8 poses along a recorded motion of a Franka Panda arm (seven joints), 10 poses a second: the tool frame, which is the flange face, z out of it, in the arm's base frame.
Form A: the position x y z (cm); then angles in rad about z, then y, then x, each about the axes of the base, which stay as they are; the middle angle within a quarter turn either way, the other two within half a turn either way.
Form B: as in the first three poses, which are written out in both.
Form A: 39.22 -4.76 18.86 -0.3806 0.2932 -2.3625
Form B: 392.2 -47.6 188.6 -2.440 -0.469 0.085
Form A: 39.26 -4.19 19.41 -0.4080 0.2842 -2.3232
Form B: 392.6 -41.9 194.1 -2.406 -0.484 0.094
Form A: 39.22 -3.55 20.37 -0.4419 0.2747 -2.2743
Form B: 392.2 -35.5 203.7 -2.363 -0.506 0.103
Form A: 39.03 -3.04 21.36 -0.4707 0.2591 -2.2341
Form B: 390.3 -30.4 213.6 -2.327 -0.521 0.115
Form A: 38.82 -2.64 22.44 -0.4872 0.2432 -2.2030
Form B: 388.2 -26.4 224.4 -2.297 -0.528 0.122
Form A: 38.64 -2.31 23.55 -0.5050 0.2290 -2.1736
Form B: 386.4 -23.1 235.5 -2.268 -0.537 0.129
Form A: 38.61 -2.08 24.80 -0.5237 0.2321 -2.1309
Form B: 386.1 -20.8 248.0 -2.226 -0.558 0.115
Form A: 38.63 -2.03 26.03 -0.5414 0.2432 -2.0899
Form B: 386.3 -20.3 260.3 -2.185 -0.582 0.092
